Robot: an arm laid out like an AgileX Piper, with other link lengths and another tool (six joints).
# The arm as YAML. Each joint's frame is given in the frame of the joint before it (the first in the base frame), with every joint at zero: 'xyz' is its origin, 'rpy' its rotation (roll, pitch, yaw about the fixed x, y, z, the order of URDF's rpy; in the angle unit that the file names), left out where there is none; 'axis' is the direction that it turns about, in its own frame. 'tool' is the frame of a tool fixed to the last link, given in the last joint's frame.
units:
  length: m
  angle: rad
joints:
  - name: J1
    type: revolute
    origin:
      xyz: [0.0, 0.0, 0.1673]
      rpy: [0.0, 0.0, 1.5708]
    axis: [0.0, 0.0, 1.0]
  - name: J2
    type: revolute
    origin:
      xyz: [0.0, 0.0, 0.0]
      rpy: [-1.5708, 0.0, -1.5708]
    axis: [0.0, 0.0, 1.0]
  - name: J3
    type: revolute
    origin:
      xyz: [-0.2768, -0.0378, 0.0]
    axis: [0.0, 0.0, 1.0]
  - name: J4
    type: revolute
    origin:
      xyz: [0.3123, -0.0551, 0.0]
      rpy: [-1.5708, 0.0, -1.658]
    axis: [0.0, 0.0, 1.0]
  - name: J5
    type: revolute
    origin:
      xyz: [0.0, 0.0, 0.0]
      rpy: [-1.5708, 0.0, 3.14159]
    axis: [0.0, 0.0, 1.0]
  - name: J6
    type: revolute
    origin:
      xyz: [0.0, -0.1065, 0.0]
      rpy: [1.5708, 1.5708, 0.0]
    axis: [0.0, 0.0, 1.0]
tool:
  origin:
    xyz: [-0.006, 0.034, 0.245]
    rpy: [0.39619, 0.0, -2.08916]
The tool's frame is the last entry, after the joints.
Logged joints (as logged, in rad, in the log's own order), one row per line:
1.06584 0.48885 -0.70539 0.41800 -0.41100 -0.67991
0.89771 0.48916 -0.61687 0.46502 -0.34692 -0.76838
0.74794 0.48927 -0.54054 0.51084 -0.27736 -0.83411
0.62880 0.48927 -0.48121 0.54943 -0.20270 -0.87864
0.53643 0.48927 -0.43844 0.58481 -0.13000 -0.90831
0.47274 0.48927 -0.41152 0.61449 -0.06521 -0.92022
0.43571 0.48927 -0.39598 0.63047 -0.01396 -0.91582
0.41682 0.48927 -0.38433 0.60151 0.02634 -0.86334
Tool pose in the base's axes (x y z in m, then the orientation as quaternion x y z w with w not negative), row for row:
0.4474 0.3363 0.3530 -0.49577 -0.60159 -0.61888 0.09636
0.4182 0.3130 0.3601 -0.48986 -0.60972 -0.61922 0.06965
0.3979 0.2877 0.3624 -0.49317 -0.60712 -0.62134 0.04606
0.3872 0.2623 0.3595 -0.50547 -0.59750 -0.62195 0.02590
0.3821 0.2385 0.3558 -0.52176 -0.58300 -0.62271 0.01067
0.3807 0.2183 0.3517 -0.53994 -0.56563 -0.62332 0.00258
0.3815 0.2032 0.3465 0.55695 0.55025 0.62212 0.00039
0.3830 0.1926 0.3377 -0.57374 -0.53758 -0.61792 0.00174
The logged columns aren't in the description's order. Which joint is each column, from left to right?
Columns, left to right: J2, J1, J3, J6, J5, J4.
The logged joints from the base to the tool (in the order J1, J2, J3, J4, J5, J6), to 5 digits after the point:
0.48885 1.06584 -0.70539 -0.67991 -0.41100 0.41800
0.48916 0.89771 -0.61687 -0.76838 -0.34692 0.46502
0.48927 0.74794 -0.54054 -0.83411 -0.27736 0.51084
0.48927 0.62880 -0.48121 -0.87864 -0.20270 0.54943
0.48927 0.53643 -0.43844 -0.90831 -0.13000 0.58481
0.48927 0.47274 -0.41152 -0.92022 -0.06521 0.61449
0.48927 0.43571 -0.39598 -0.91582 -0.01396 0.63047
0.48927 0.41682 -0.38433 -0.86334 0.02634 0.60151

